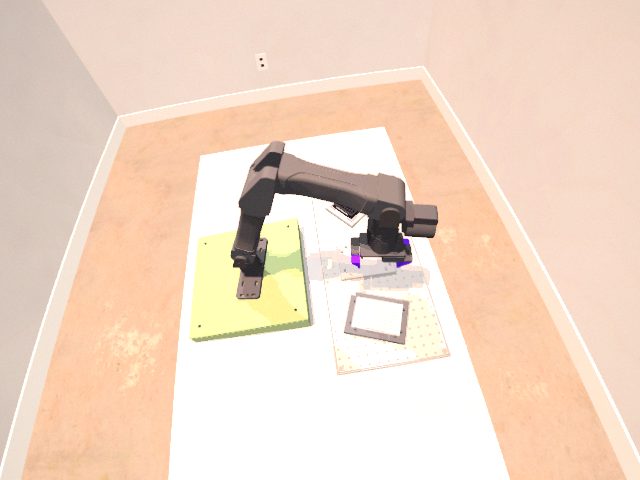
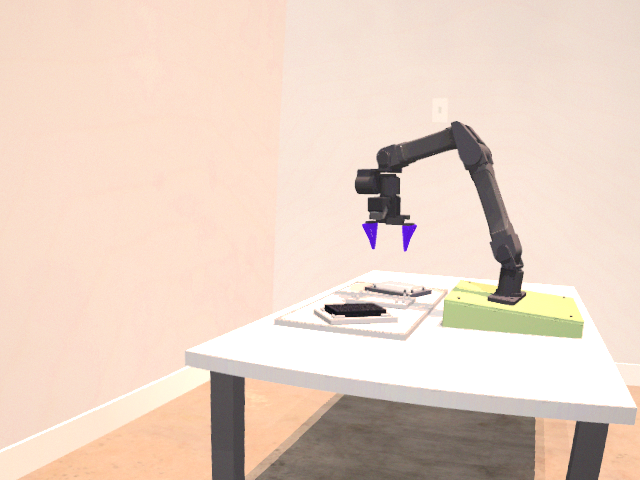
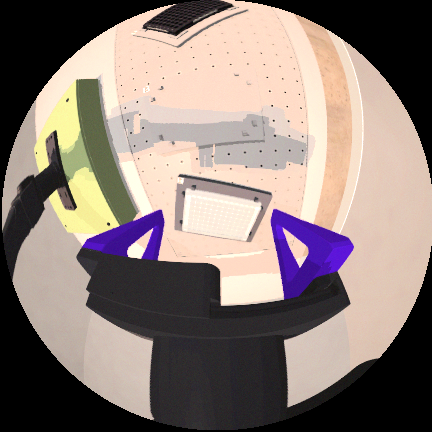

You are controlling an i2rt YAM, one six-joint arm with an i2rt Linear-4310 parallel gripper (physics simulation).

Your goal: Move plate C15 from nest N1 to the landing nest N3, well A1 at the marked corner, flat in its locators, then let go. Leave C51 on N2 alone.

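Observation:
A white plate (image 1: 377, 314) (image 2: 398, 285) (image 3: 220, 215) sits in a dark grey nest (image 1: 377, 337) (image 3: 225, 184). A black well plate (image 1: 345, 209) (image 2: 354, 309) (image 3: 187, 15) sits in a white nest (image 1: 352, 223) (image 2: 356, 319), turned at an angle. Between them is a pale nest with small locators (image 1: 369, 271) (image 2: 400, 301) (image 3: 210, 95), with no plate on it. I cannot read which plate is C15 or C51, nor the nest labels or well A1. My gripper (image 1: 381, 260) (image 2: 389, 249) (image 3: 217, 214) is open and empty, pointing down high above the pale nest's area.
The nests stand on a perforated board (image 1: 429, 330) (image 2: 299, 320) (image 3: 285, 100) on a white table (image 1: 258, 403) (image 2: 465, 372). The arm's yellow-green base block (image 1: 222, 289) (image 2: 547, 307) (image 3: 85, 200) stands beside the board. The arm's shadow crosses the pale nest.

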